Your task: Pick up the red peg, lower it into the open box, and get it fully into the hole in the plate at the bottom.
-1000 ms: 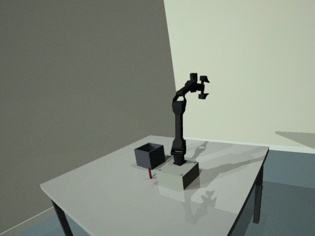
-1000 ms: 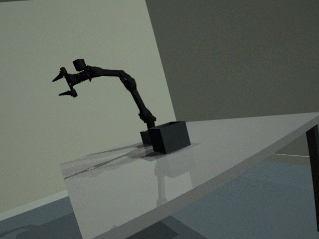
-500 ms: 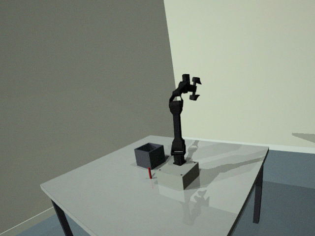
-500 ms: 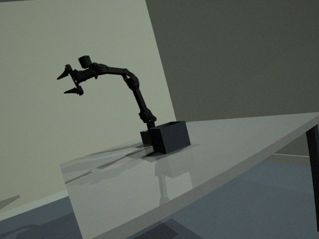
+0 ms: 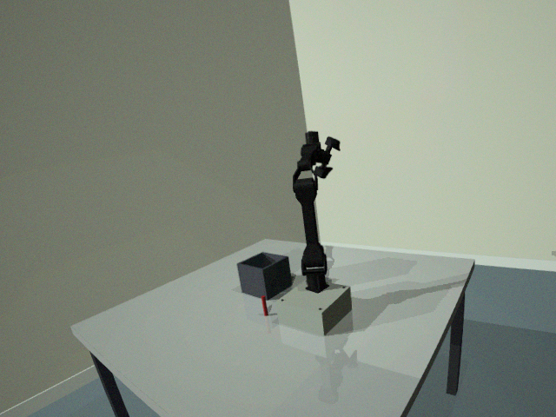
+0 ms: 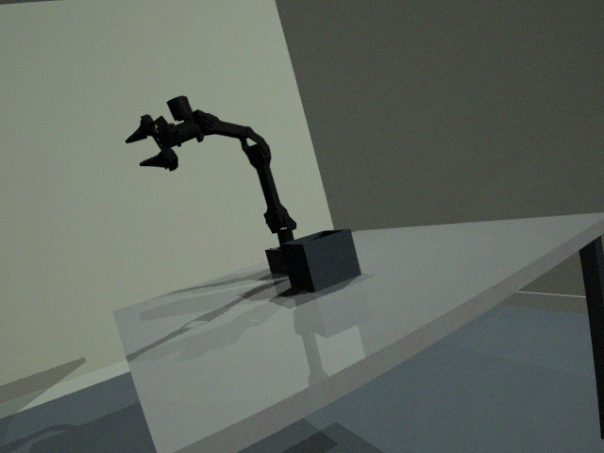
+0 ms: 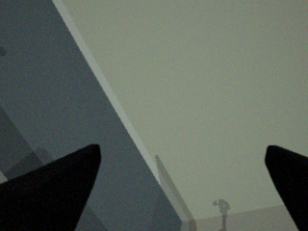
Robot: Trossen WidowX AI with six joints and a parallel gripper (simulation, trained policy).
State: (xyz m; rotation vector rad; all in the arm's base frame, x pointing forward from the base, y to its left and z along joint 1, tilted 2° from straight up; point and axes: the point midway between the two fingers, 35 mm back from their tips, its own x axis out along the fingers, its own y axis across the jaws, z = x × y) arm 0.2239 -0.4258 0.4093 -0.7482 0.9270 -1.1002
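Right now my gripper tip is 59 cm to the right of the red peg, 47 cm above it and 9 cm past it.
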